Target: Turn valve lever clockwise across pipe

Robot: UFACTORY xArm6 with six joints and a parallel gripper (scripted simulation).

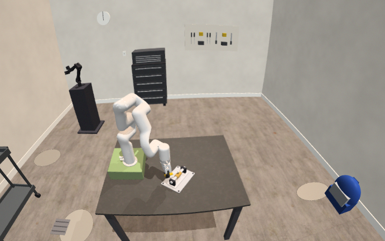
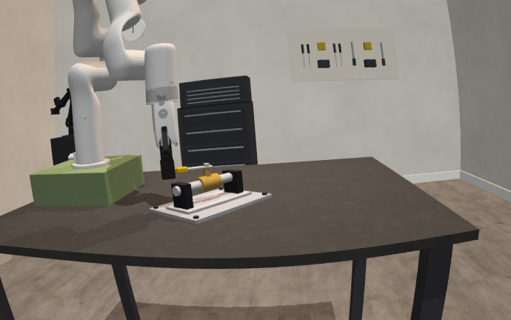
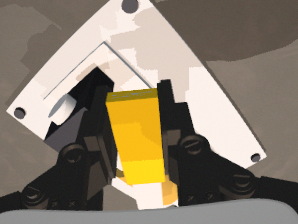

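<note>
My gripper is now 50 mm short of the valve lever and 20 mm to the right of it.
</note>
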